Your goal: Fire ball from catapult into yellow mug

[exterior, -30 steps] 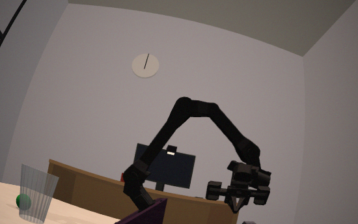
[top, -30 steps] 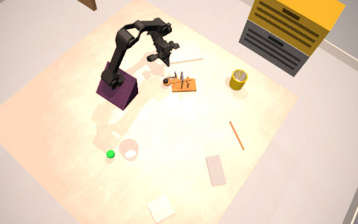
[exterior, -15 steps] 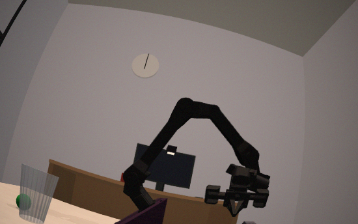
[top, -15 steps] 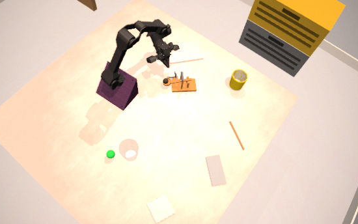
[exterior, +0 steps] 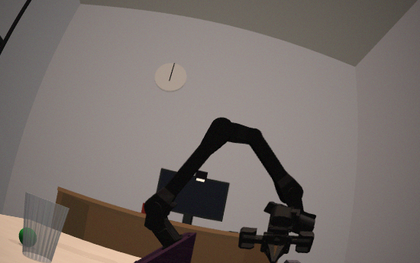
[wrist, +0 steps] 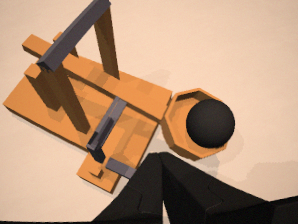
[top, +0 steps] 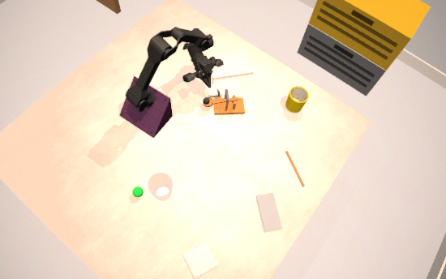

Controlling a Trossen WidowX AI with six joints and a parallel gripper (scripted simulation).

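Now: the black ball 2 cm ahead of my gripper tip, 5 cm to the right of it and 3 cm below it. The rest, counted from my gripper tip: yellow mug 32 cm ahead, 25 cm to the left, 7 cm below; pale sheet 7 cm behind, 23 cm to the left, 9 cm below; orange catapult 6 cm ahead, 1 cm to the left, 4 cm below.
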